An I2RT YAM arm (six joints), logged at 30 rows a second.
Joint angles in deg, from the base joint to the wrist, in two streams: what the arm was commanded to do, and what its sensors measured. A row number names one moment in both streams.
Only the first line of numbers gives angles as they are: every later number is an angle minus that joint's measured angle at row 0.
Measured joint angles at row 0:
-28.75 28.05 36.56 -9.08 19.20 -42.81
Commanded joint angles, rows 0 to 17:
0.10 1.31 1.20 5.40 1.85 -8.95
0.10 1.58 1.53 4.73 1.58 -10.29
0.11 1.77 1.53 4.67 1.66 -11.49
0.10 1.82 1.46 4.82 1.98 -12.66
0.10 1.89 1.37 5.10 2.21 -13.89
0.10 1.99 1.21 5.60 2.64 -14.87
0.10 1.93 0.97 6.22 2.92 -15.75
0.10 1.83 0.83 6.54 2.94 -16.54
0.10 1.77 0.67 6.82 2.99 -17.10
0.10 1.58 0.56 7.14 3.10 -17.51
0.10 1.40 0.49 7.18 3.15 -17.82
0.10 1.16 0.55 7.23 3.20 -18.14
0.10 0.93 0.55 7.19 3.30 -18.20
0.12 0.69 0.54 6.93 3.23 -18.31
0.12 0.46 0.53 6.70 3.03 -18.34
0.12 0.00 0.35 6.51 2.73 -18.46
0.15 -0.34 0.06 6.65 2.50 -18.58
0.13 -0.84 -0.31 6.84 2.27 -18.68
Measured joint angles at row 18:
0.00 0.83 0.00 3.06 1.86 -17.13
